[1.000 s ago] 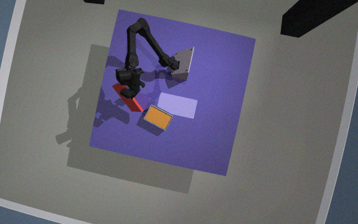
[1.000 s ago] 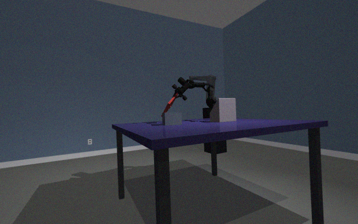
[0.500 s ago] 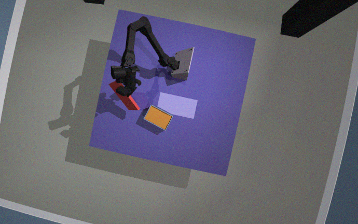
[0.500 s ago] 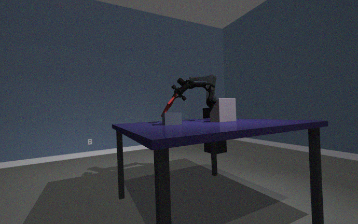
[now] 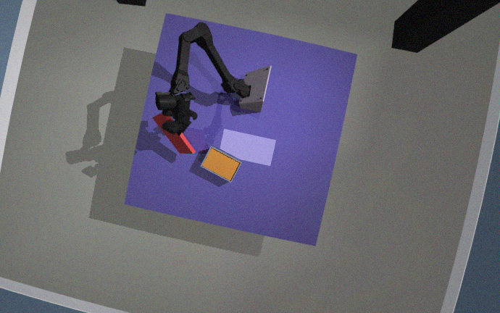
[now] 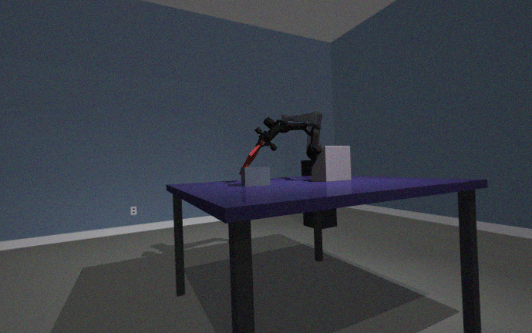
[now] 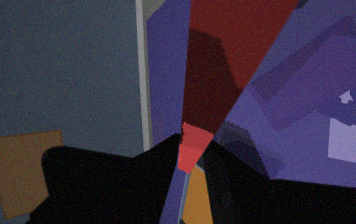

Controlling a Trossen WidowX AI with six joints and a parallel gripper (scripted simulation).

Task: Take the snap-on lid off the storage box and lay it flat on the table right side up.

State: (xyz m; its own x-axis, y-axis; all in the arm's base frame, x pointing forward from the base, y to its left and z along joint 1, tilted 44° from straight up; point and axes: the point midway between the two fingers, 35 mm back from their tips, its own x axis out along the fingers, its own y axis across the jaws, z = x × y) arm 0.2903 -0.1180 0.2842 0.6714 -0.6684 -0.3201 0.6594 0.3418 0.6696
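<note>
Now: the red lid 10 mm ahead of my gripper tip, 60 mm to the right of it and 50 mm below it. The rest, counted from my gripper tip: grey storage box (130 mm ahead, 200 mm to the left, 180 mm below).
</note>
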